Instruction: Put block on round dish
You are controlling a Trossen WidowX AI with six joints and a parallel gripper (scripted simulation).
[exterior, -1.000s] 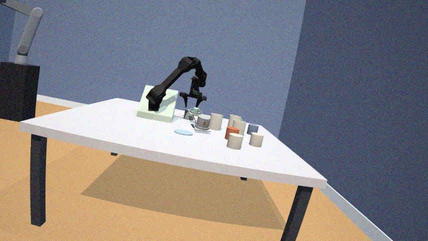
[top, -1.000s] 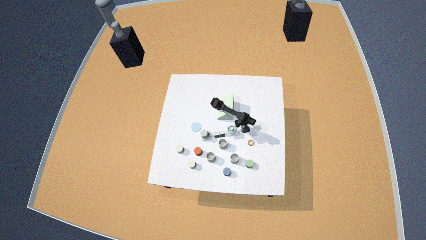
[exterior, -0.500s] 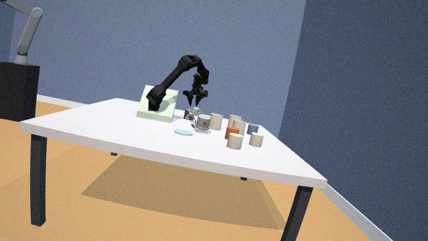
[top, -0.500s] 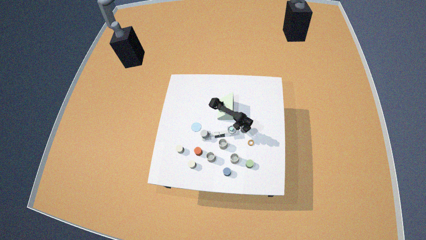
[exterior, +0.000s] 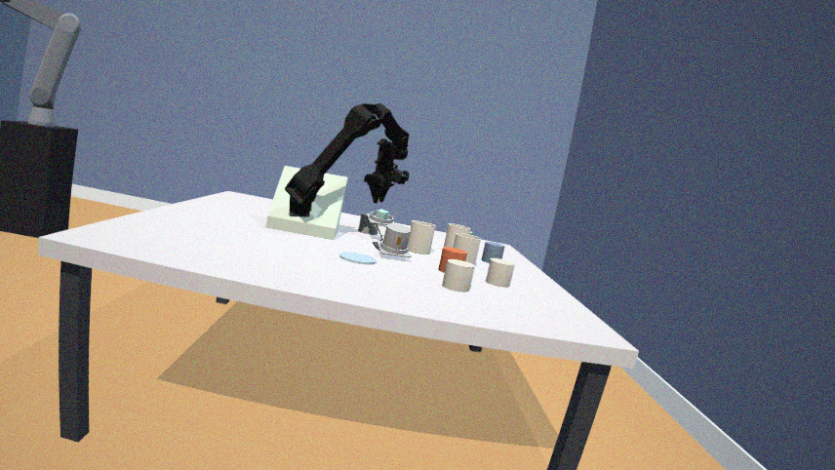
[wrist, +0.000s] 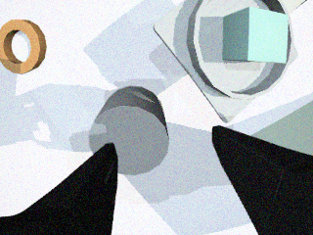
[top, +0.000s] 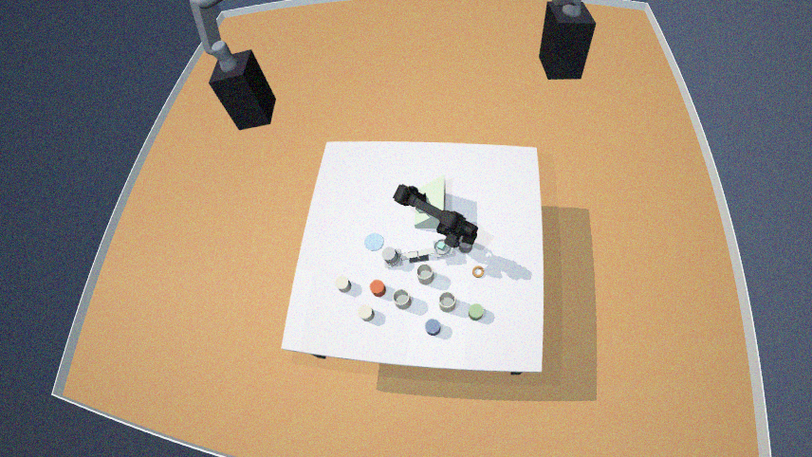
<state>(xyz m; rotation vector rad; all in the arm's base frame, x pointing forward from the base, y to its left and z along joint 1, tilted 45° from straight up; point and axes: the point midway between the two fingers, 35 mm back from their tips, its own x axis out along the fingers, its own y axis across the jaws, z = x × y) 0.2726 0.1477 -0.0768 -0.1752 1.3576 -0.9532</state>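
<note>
My gripper tip is 8 cm to the left of the teal block, 3 cm above it and 1 cm short of it. From my gripper tip the other things lie so: orange cylinder (42 cm to the right, 20 cm ahead, 8 cm below); grey cup (8 cm below, 6 cm to the left, 1 cm behind); pale blue dish (43 cm to the right, 12 cm below, 9 cm behind).
</note>
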